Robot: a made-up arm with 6 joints. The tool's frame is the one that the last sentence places. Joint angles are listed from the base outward.
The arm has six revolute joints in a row. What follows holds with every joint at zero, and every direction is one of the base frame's. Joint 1 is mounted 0.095 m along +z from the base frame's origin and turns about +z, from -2.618 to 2.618 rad. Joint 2 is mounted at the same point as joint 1 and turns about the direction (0.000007, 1, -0.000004), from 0 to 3.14 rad. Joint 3 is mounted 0.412 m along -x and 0.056 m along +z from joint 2 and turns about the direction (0.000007, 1, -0.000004), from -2.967 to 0 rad. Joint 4 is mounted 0.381 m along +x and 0.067 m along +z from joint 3 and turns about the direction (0.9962, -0.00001, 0.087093), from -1.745 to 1.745 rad. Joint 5 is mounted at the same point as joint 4 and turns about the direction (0.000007, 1, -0.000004), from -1.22 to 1.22 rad. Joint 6 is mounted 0.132 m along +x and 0.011 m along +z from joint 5 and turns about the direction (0.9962, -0.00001, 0.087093), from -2.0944 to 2.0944 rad. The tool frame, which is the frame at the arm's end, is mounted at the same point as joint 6; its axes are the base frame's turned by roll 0, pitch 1.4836 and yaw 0 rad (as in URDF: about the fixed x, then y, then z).
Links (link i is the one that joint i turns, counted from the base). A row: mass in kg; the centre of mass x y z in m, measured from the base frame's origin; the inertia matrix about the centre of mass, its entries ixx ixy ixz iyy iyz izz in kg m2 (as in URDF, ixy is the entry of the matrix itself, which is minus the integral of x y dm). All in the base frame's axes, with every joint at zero. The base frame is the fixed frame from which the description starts. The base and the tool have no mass.
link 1: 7.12; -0.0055 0.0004 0.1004; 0.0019 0 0 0.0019 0 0.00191
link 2: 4.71; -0.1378 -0.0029 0.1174; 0.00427 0 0.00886 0.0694 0 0.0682
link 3: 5.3; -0.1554 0.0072 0.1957; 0.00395 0 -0.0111 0.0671 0 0.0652
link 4: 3.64; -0.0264 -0.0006 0.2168; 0.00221 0 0.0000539 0.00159 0 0.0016
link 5: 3.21; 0.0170 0.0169 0.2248; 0.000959 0 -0.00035 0.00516 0 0.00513
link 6: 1.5; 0.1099 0.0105 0.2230; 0.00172 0 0.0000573 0.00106 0 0.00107
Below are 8 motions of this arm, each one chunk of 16 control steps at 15 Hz.
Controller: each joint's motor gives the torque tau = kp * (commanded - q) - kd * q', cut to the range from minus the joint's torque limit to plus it. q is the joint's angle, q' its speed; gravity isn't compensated. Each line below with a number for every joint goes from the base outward.
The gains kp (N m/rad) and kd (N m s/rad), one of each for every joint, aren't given. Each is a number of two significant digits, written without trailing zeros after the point. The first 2 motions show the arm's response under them.
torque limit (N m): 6.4 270 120 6.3 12 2
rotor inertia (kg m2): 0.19 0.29 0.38 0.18 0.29 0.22
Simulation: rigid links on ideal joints. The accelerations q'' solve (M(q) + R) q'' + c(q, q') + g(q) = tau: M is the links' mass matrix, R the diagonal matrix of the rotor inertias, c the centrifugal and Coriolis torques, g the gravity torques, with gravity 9.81 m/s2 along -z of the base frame. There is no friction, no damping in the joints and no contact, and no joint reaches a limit. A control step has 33 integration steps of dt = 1/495 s. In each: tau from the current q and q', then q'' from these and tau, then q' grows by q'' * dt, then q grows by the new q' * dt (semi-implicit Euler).
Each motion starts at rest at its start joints. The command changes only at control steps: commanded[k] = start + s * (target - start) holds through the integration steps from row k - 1 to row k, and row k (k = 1, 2, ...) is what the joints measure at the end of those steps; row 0 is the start. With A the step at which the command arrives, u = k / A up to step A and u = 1 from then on. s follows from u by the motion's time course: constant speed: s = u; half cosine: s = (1 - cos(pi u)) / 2; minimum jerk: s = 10 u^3 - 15 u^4 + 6 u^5; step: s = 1 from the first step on.
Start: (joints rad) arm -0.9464 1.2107 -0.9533 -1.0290 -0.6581 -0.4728
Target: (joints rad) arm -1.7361 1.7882 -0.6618 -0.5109 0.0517 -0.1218
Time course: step
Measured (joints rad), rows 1 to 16:
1: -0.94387 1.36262 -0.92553 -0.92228 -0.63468 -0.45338
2: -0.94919 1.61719 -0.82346 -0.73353 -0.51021 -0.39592
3: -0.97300 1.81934 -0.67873 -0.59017 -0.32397 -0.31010
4: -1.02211 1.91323 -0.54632 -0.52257 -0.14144 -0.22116
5: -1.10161 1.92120 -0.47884 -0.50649 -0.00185 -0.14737
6: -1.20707 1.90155 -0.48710 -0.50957 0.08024 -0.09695
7: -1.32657 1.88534 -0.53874 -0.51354 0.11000 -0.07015
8: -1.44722 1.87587 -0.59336 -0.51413 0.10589 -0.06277
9: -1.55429 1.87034 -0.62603 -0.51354 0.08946 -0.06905
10: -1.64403 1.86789 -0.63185 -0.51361 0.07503 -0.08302
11: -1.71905 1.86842 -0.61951 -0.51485 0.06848 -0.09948
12: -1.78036 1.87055 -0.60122 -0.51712 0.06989 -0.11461
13: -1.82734 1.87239 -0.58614 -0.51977 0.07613 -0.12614
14: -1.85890 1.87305 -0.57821 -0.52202 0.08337 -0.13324
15: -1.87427 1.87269 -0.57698 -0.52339 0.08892 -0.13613
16: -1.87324 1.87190 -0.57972 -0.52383 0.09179 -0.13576
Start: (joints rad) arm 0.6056 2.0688 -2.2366 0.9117 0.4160 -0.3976
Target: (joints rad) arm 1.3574 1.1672 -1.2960 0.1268 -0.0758 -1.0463
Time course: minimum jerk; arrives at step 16
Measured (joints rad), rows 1 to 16:
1: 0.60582 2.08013 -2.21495 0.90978 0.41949 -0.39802
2: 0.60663 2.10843 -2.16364 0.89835 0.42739 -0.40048
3: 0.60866 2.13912 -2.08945 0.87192 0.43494 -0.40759
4: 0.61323 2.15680 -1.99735 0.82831 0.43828 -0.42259
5: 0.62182 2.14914 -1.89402 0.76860 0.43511 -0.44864
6: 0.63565 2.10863 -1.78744 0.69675 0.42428 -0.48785
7: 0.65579 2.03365 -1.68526 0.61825 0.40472 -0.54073
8: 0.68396 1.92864 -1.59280 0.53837 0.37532 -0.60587
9: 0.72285 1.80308 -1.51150 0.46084 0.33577 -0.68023
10: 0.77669 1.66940 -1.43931 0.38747 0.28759 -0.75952
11: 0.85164 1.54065 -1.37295 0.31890 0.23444 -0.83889
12: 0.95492 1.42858 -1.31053 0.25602 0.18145 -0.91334
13: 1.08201 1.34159 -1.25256 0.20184 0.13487 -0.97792
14: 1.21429 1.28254 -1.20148 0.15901 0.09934 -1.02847
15: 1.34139 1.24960 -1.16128 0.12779 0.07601 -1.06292
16: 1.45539 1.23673 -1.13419 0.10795 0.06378 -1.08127
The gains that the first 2 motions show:
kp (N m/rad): 76 570 270 18 27 12
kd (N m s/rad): 14 57 22 2.5 5.5 1.5
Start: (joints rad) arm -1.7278 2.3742 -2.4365 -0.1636 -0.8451 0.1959
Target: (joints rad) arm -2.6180 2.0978 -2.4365 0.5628 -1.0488 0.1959
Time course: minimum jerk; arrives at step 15
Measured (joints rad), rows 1 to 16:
1: -1.72774 2.39020 -2.42096 -0.16434 -0.84986 0.19630
2: -1.72802 2.42679 -2.37873 -0.16797 -0.85053 0.19663
3: -1.72972 2.47191 -2.32337 -0.17277 -0.83881 0.19583
4: -1.73420 2.51369 -2.26701 -0.17315 -0.81634 0.19342
5: -1.74205 2.54219 -2.21913 -0.16120 -0.78941 0.18954
6: -1.75313 2.55122 -2.18637 -0.12974 -0.76525 0.18482
7: -1.76740 2.53904 -2.17198 -0.07496 -0.74992 0.18013
8: -1.78495 2.50788 -2.17540 0.00266 -0.74723 0.17631
9: -1.80603 2.46267 -2.19277 0.09819 -0.75848 0.17402
10: -1.83112 2.40970 -2.21848 0.20327 -0.78262 0.17361
11: -1.86103 2.35549 -2.24686 0.30795 -0.81669 0.17508
12: -1.89674 2.30599 -2.27335 0.40285 -0.85649 0.17813
13: -1.93919 2.26585 -2.29475 0.48084 -0.89740 0.18217
14: -1.98894 2.23791 -2.30909 0.53817 -0.93514 0.18651
15: -2.04590 2.22290 -2.31527 0.57501 -0.96636 0.19043
16: -2.10932 2.21934 -2.31314 0.59531 -0.98917 0.19333

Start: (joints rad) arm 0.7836 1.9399 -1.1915 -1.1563 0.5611 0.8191
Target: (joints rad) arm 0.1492 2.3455 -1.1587 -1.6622 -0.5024 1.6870
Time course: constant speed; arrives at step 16
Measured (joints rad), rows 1 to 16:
1: 0.78164 1.96817 -1.17667 -1.16170 0.55012 0.82513
2: 0.77493 2.02553 -1.13673 -1.17105 0.51997 0.84438
3: 0.76166 2.08862 -1.09056 -1.18133 0.47489 0.87840
4: 0.74090 2.14252 -1.05505 -1.19458 0.42125 0.92531
5: 0.71269 2.18180 -1.03891 -1.21472 0.36364 0.98149
6: 0.67820 2.20888 -1.04180 -1.24403 0.30396 1.04309
7: 0.63911 2.22915 -1.05657 -1.28153 0.24266 1.10678
8: 0.59689 2.24735 -1.07403 -1.32390 0.18020 1.17010
9: 0.55253 2.26659 -1.08745 -1.36739 0.11739 1.23149
10: 0.50667 2.28842 -1.09427 -1.40946 0.05502 1.29019
11: 0.45981 2.31310 -1.09538 -1.44922 -0.00651 1.34618
12: 0.41247 2.33982 -1.09325 -1.48698 -0.06715 1.39991
13: 0.36521 2.36731 -1.09048 -1.52347 -0.12709 1.45214
14: 0.31861 2.39446 -1.08884 -1.55926 -0.18663 1.50367
15: 0.27315 2.42068 -1.08905 -1.59454 -0.24605 1.55520
16: 0.22912 2.44591 -1.09093 -1.62923 -0.30556 1.60722

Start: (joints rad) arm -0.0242 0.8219 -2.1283 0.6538 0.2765 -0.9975
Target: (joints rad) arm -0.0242 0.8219 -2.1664 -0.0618 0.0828 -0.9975
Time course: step
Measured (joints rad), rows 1 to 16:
1: -0.02539 0.81177 -2.12140 0.57281 0.26039 -0.99707
2: -0.02665 0.79749 -2.12411 0.37247 0.23304 -0.99643
3: -0.02674 0.78372 -2.13496 0.16838 0.20603 -0.99658
4: -0.02578 0.77108 -2.14825 0.02037 0.18182 -0.99750
5: -0.02446 0.76016 -2.16071 -0.06314 0.16083 -0.99869
6: -0.02334 0.75151 -2.17065 -0.09691 0.14319 -0.99966
7: -0.02269 0.74546 -2.17741 -0.10089 0.12899 -1.00011
8: -0.02248 0.74204 -2.18098 -0.09158 0.11815 -1.00002
9: -0.02259 0.74095 -2.18178 -0.07944 0.11050 -0.99952
10: -0.02287 0.74173 -2.18042 -0.06958 0.10570 -0.99879
11: -0.02322 0.74379 -2.17762 -0.06350 0.10331 -0.99806
12: -0.02356 0.74655 -2.17409 -0.06078 0.10280 -0.99745
13: -0.02385 0.74948 -2.17044 -0.06034 0.10364 -0.99705
14: -0.02408 0.75218 -2.16714 -0.06107 0.10529 -0.99686
15: -0.02424 0.75438 -2.16451 -0.06218 0.10730 -0.99684
16: -0.02434 0.75593 -2.16271 -0.06319 0.10929 -0.99694

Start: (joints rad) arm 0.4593 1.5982 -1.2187 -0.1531 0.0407 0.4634
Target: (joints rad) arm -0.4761 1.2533 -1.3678 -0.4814 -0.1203 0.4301
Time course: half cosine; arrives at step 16
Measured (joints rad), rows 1 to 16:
1: 0.45887 1.61084 -1.19080 -0.15459 0.04203 0.46333
2: 0.45639 1.63973 -1.13365 -0.16209 0.05440 0.46212
3: 0.44905 1.66838 -1.07629 -0.17728 0.07845 0.45891
4: 0.43389 1.68191 -1.03696 -0.19857 0.10656 0.45382
5: 0.40901 1.67488 -1.02426 -0.22302 0.12942 0.44773
6: 0.37329 1.65058 -1.03687 -0.24816 0.14025 0.44186
7: 0.32621 1.61534 -1.06565 -0.27311 0.13708 0.43715
8: 0.26698 1.57453 -1.09920 -0.29831 0.12247 0.43397
9: 0.19428 1.53207 -1.12915 -0.32467 0.10129 0.43211
10: 0.10659 1.49099 -1.15199 -0.35270 0.07828 0.43102
11: 0.00479 1.45351 -1.16791 -0.38222 0.05695 0.43005
12: -0.10484 1.42066 -1.17848 -0.41243 0.03950 0.42868
13: -0.21372 1.39255 -1.18533 -0.44172 0.02661 0.42667
14: -0.31465 1.36907 -1.18986 -0.46805 0.01765 0.42409
15: -0.40472 1.35046 -1.19312 -0.48947 0.01126 0.42131
16: -0.48219 1.33734 -1.19552 -0.50468 0.00657 0.41880

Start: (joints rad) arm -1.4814 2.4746 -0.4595 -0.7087 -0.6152 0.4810
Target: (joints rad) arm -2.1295 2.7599 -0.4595 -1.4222 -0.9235 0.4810
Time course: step
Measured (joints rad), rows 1 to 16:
1: -1.49924 2.60628 -0.49401 -0.77273 -0.67164 0.48207
2: -1.54476 2.73728 -0.53272 -0.93986 -0.73472 0.48191
3: -1.61412 2.79936 -0.54798 -1.12000 -0.77682 0.47981
4: -1.70723 2.82061 -0.54834 -1.25750 -0.80473 0.47676
5: -1.82161 2.82503 -0.54634 -1.34055 -0.82380 0.47381
6: -1.93161 2.82413 -0.54794 -1.37619 -0.83593 0.47158
7: -2.01795 2.82280 -0.55190 -1.37946 -0.84291 0.47028
8: -2.07823 2.82230 -0.55505 -1.36647 -0.84654 0.46980
9: -2.11485 2.82251 -0.55590 -1.34955 -0.84822 0.46994
10: -2.13387 2.82308 -0.55469 -1.33595 -0.84906 0.47045
11: -2.14142 2.82368 -0.55257 -1.32825 -0.84965 0.47112
12: -2.14235 2.82414 -0.55061 -1.32586 -0.85020 0.47176
13: -2.14016 2.82440 -0.54937 -1.32684 -0.85075 0.47227
14: -2.13702 2.82451 -0.54890 -1.32917 -0.85126 0.47258
15: -2.13411 2.82452 -0.54896 -1.33144 -0.85169 0.47270
16: -2.13191 2.82448 -0.54925 -1.33299 -0.85201 0.47268

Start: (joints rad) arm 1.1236 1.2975 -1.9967 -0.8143 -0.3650 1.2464
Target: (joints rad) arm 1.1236 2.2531 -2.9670 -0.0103 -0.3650 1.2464
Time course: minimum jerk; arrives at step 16
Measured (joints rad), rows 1 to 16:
1: 1.12457 1.29416 -1.97010 -0.81744 -0.36725 1.24635
2: 1.12616 1.30640 -1.94221 -0.82599 -0.36873 1.24578
3: 1.12717 1.33864 -1.93415 -0.83300 -0.36627 1.24443
4: 1.12749 1.38912 -1.95227 -0.82999 -0.36038 1.24240
5: 1.12737 1.45656 -1.99948 -0.80991 -0.35288 1.24004
6: 1.12707 1.53959 -2.07467 -0.76874 -0.34552 1.23783
7: 1.12676 1.63609 -2.17242 -0.70612 -0.33938 1.23619
8: 1.12652 1.74295 -2.28413 -0.62520 -0.33475 1.23539
9: 1.12636 1.85618 -2.39979 -0.53183 -0.33129 1.23542
10: 1.12622 1.97117 -2.50962 -0.43325 -0.32813 1.23610
11: 1.12602 2.08286 -2.60529 -0.33687 -0.32411 1.23709
12: 1.12564 2.18597 -2.68073 -0.24926 -0.31810 1.23801
13: 1.12504 2.27546 -2.73272 -0.17551 -0.30935 1.23856
14: 1.12419 2.34726 -2.76141 -0.11884 -0.29775 1.23855
15: 1.12314 2.39926 -2.77058 -0.08030 -0.28393 1.23794
16: 1.12197 2.43232 -2.76793 -0.05848 -0.26925 1.23684

